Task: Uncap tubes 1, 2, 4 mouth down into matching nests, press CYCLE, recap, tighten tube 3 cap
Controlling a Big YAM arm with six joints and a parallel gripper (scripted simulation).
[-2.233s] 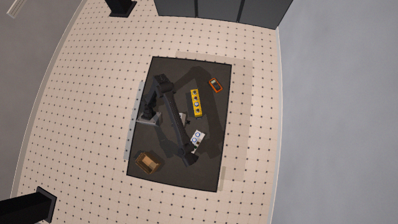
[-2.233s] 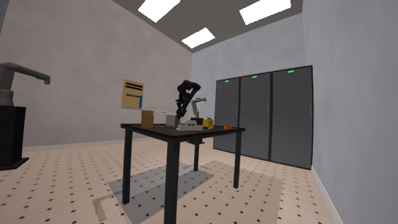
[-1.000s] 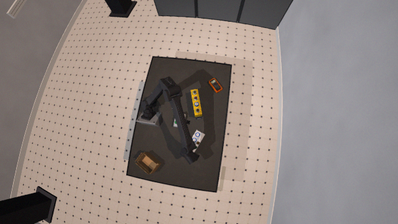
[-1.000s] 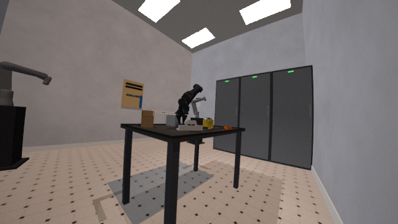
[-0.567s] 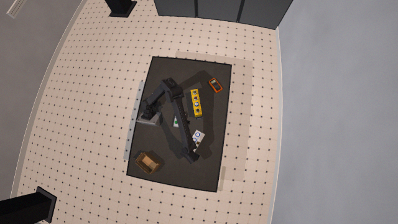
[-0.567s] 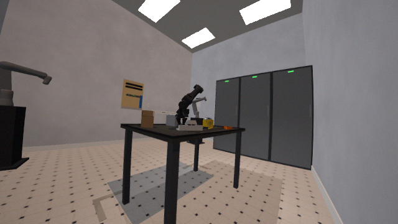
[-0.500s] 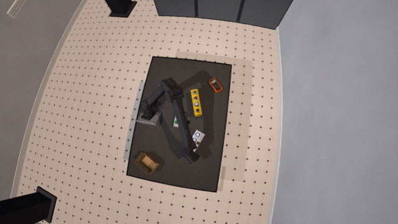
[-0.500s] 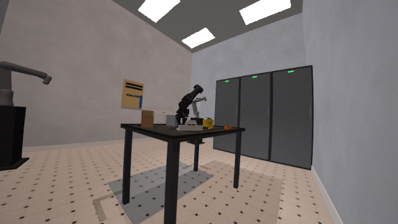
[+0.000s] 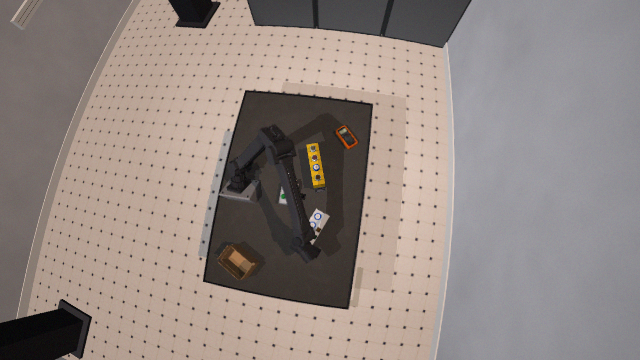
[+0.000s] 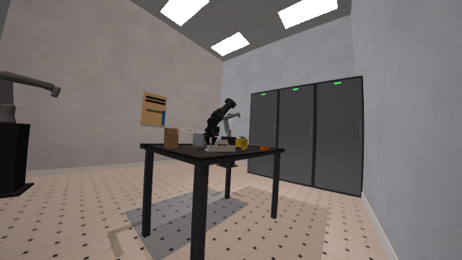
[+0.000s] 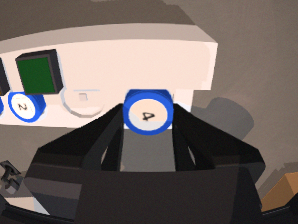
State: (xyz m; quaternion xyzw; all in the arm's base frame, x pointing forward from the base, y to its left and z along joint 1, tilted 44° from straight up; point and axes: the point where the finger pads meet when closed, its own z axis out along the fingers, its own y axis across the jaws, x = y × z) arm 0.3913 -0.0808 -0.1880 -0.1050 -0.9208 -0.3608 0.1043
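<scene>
Now: hand 15 cm past the green key, 20 cm to the right of it and 3 cm below it. Also, from my hand: blue key 16 cm behind, 24 cm to the left, 3 cm above; then grey key housing 14 cm behind, 22 cm to the left, 2 cm above; then cardboard box 28 cm behind, 19 cm to the right, 3 cm above.
</scene>
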